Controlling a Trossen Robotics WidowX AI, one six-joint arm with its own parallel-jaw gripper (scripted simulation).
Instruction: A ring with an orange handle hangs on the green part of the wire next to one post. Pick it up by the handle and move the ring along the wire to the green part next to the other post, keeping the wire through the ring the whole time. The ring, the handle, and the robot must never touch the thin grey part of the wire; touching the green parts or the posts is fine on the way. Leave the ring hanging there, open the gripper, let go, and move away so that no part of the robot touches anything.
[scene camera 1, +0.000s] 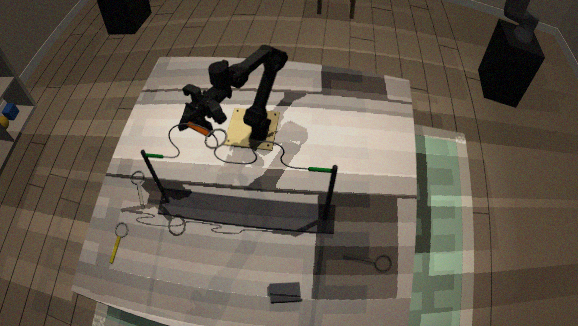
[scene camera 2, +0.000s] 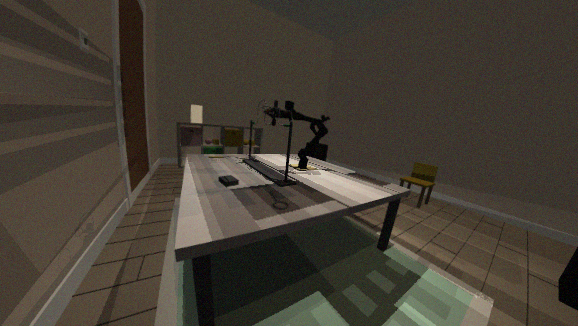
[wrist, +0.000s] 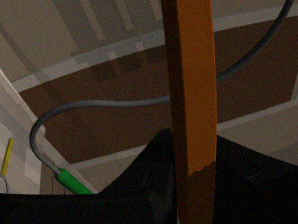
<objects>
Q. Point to the gripper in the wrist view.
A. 178, 138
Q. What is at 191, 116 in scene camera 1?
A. The gripper.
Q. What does the gripper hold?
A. An orange-handled ring.
</objects>
